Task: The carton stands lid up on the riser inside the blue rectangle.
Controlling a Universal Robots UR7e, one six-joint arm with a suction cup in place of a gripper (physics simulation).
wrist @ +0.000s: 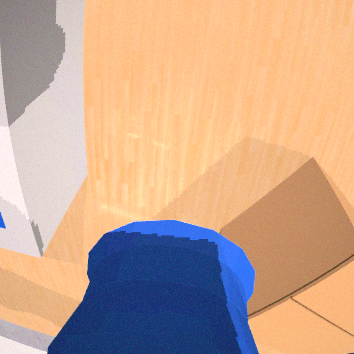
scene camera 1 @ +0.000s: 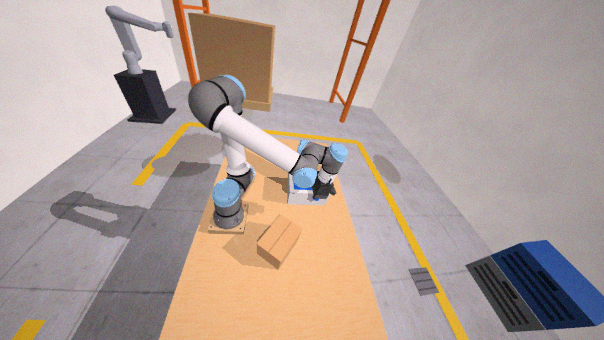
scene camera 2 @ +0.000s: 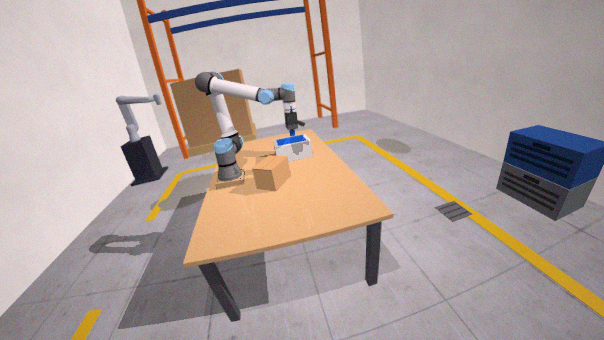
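Seen in the pictures: end effector, tool point: (wrist: 168,286) (scene camera 2: 292,135); arm's base, origin of the base link: (scene camera 1: 229,216) (scene camera 2: 230,175).
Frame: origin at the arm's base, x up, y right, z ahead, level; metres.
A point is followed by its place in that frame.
A brown carton (scene camera 1: 280,241) {y 0.180, x 0.093, z 0.262 m} (scene camera 2: 271,172) {y 0.262, x 0.077, z 0.257 m} (wrist: 295,235) {y 0.094, x 0.039, z 0.333 m} rests on the table, near the arm's base, turned at an angle to the table edges. A seam runs along its upper face. A white riser (scene camera 1: 299,198) {y -0.103, x 0.028, z 0.390 m} (scene camera 2: 285,151) {y -0.104, x 0.042, z 0.389 m} (wrist: 65,125) {y -0.103, x 0.005, z 0.398 m} stands farther back on the table, apart from the carton. The blue rectangle (scene camera 1: 302,188) {y -0.136, x 0.084, z 0.402 m} (scene camera 2: 291,140) {y -0.190, x 0.083, z 0.455 m} shows at its top, partly hidden by the arm in scene camera 1. My gripper (scene camera 1: 316,199) (scene camera 2: 292,133) (wrist: 172,227), a blue suction cup, points down above the riser area. It is open, with no carton on it.
The arm's base plate (scene camera 1: 227,230) {y 0.081, x 0.000, z 0.006 m} (scene camera 2: 230,185) {y 0.083, x -0.027, z 0.000 m} is on the left side of the table (scene camera 1: 275,305) {y 0.401, x -0.037, z 0.245 m} (scene camera 2: 295,220) {y 0.558, x -0.037, z 0.306 m} (wrist: 175,75) {y -0.019, x -0.037, z 0.433 m}. Beyond the table are a grey robot on a black pedestal (scene camera 1: 142,95) (scene camera 2: 143,160), orange uprights, a brown panel (scene camera 1: 232,57) and blue and grey crates.
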